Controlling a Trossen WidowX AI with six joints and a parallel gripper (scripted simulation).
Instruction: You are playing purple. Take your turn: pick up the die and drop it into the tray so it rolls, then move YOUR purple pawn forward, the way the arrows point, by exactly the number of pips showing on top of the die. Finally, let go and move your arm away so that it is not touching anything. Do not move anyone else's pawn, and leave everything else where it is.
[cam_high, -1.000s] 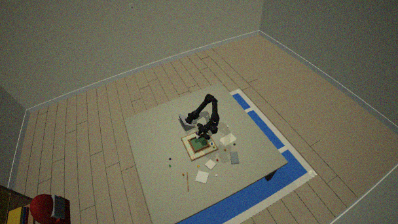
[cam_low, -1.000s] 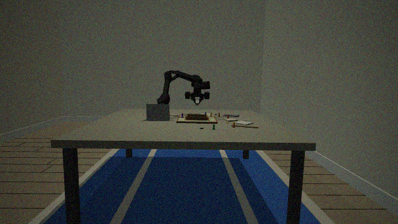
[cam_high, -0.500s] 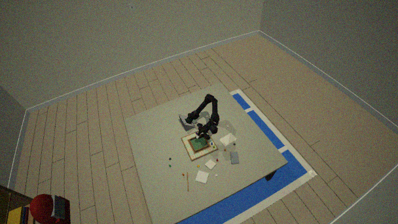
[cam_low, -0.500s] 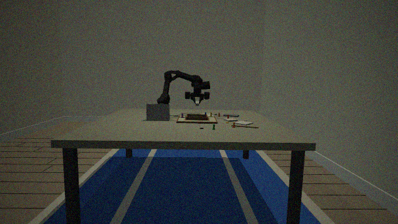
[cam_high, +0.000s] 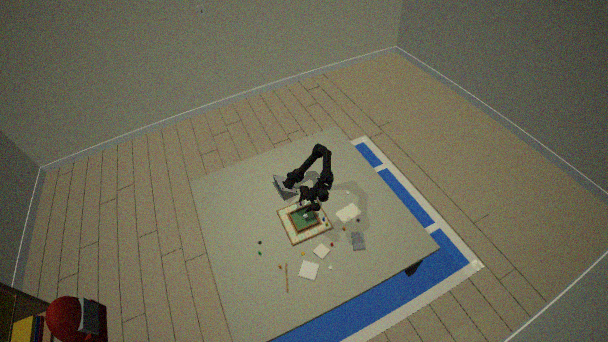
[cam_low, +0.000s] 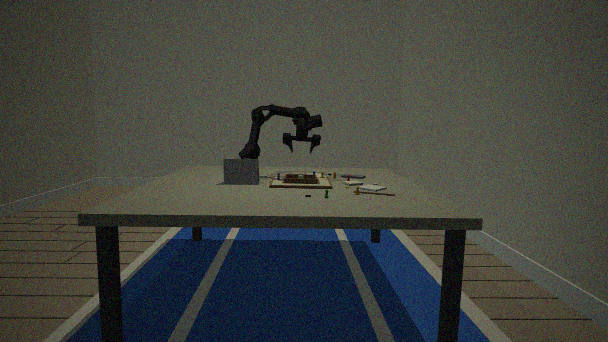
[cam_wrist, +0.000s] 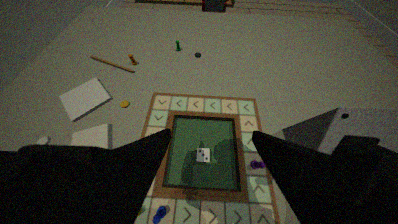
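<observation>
The purple pawn is 11 cm behind my gripper tip, 2 cm to the left of it and 12 cm below it. Also, from my gripper tip: grey die: 1 cm to the left, 13 cm below; then blue pawn: 7 cm ahead, 11 cm to the left, 12 cm below; then green tray: 14 cm below.
</observation>
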